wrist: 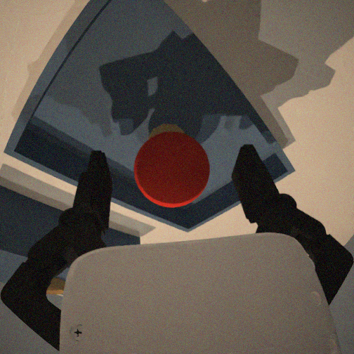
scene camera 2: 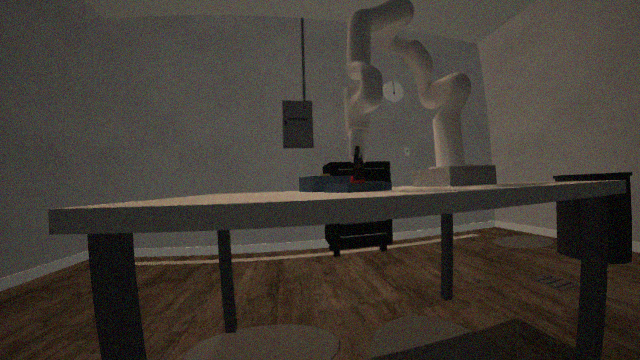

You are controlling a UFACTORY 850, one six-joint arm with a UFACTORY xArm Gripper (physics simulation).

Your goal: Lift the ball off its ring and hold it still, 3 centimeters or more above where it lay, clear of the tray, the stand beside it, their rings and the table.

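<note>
The red ball (scene camera 2: 355, 179) (wrist: 172, 170) rests inside the blue tray (scene camera 2: 372, 186) (wrist: 50, 144). An ochre ring (wrist: 167, 129) shows partly past the ball's upper edge in the wrist view; the ball hides the rest. My gripper (scene camera 2: 358, 174) (wrist: 173, 162) is open and low over the tray, with one black finger on each side of the ball and gaps between. In the scene view a finger covers part of the ball. The blue stand (scene camera 2: 311, 183) (wrist: 25, 215) is beside the tray, with its own ochre ring (wrist: 56, 286) partly hidden by my gripper.
The tray and stand sit on the pale table (scene camera 2: 200, 200) (wrist: 320, 175). A narrow gap separates them in the wrist view. The arm's base block (scene camera 2: 472, 175) stands to the right in the scene view. A black cabinet (scene camera 2: 360, 235) stands behind the table.
</note>
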